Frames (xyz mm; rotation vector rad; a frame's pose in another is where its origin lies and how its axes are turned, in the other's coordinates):
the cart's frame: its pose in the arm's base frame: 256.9 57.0 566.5 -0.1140 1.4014 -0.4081
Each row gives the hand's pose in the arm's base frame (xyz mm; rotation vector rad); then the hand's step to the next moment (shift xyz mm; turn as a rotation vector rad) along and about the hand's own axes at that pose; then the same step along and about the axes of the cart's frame.
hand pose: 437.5 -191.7 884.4 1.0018 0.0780 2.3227
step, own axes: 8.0 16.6 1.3 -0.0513 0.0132 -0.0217
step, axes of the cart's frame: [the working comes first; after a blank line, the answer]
step, axes of the arm's base frame: -11.8 -9.4 10.7 0.0060 -0.0351 -0.0448

-8.1 -14.6 -8.0 0.0545 -0.0171 0.0036
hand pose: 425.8 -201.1 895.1 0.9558 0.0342 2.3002
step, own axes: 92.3 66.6 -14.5 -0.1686 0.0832 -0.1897
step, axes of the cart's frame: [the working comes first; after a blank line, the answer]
step, axes of the arm's base frame: -95.0 2.5 64.3 -0.0784 -0.1223 -0.2241

-71.4 -38.0 -81.4 0.2422 -0.0589 -0.0959
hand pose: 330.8 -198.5 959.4 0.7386 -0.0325 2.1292
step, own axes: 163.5 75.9 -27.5 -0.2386 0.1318 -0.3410
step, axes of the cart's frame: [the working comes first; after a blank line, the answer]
step, axes of the arm's base frame: -144.3 78.3 79.3 -0.1572 -0.1619 -0.3737

-117.0 17.0 -138.8 0.3865 -0.0648 -0.1923
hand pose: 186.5 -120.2 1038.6 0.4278 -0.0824 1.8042
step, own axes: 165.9 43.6 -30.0 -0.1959 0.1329 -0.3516
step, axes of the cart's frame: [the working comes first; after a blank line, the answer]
step, axes of the arm's base frame: -84.0 148.7 34.0 -0.1699 -0.1200 -0.3693

-92.3 109.1 -99.5 0.3666 -0.0302 -0.2106
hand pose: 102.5 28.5 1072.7 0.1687 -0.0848 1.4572
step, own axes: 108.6 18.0 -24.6 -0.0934 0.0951 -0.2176
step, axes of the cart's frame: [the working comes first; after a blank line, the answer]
step, axes of the arm's base frame: -6.7 112.5 -5.8 -0.1147 -0.0456 -0.2233

-34.0 104.4 -25.6 0.2111 0.0042 -0.1434
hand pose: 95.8 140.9 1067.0 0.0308 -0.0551 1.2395
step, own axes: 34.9 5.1 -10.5 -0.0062 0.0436 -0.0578
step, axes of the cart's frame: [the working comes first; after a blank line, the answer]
step, axes of the arm's base frame: 6.8 35.2 -8.5 -0.0418 0.0114 -0.0583

-3.4 36.6 -0.6 0.0458 0.0202 -0.0527
